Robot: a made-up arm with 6 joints. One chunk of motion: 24 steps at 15 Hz.
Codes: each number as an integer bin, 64 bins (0 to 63) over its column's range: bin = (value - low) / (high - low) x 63, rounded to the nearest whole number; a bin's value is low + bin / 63 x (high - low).
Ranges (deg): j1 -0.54..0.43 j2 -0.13..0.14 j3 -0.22..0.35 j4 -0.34..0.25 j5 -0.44..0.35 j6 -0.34..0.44
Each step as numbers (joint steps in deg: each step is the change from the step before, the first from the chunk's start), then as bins.
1 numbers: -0.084 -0.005 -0.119 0.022 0.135 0.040
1 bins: 30 29 11 39 46 31
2 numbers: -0.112 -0.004 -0.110 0.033 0.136 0.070
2 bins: 28 29 12 40 46 33
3 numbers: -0.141 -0.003 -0.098 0.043 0.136 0.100
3 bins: 26 30 13 41 46 36
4 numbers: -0.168 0.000 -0.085 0.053 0.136 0.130
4 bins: 24 30 15 42 46 38
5 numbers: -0.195 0.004 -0.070 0.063 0.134 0.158
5 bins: 22 31 17 43 46 40
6 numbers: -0.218 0.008 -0.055 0.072 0.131 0.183
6 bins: 21 32 18 44 46 42
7 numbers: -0.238 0.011 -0.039 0.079 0.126 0.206
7 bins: 20 33 20 45 45 44
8 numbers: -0.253 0.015 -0.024 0.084 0.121 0.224
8 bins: 19 34 22 45 45 46
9 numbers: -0.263 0.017 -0.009 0.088 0.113 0.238
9 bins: 18 34 23 46 44 47
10 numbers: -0.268 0.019 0.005 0.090 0.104 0.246
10 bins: 18 35 25 46 43 47
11 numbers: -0.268 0.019 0.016 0.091 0.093 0.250
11 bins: 18 35 26 46 43 48
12 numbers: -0.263 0.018 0.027 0.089 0.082 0.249
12 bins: 18 35 27 46 42 48
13 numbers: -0.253 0.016 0.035 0.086 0.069 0.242
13 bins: 19 34 28 45 41 47
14 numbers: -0.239 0.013 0.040 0.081 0.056 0.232
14 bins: 20 33 29 45 40 46
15 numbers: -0.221 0.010 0.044 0.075 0.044 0.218
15 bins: 21 33 29 44 39 45
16 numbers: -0.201 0.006 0.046 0.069 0.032 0.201
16 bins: 22 32 29 44 38 44
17 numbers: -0.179 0.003 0.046 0.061 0.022 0.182
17 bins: 23 31 29 43 37 42
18 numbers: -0.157 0.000 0.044 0.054 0.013 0.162
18 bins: 25 30 29 42 36 41
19 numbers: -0.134 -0.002 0.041 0.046 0.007 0.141
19 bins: 26 30 29 41 36 39
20 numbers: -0.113 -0.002 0.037 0.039 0.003 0.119
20 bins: 28 30 28 40 35 37
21 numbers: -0.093 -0.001 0.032 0.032 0.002 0.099
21 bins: 29 30 28 40 35 35
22 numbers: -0.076 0.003 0.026 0.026 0.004 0.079
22 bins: 30 31 27 39 35 34
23 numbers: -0.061 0.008 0.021 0.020 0.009 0.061
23 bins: 31 32 27 38 36 32
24 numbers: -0.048 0.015 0.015 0.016 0.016 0.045
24 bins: 32 34 26 38 36 31
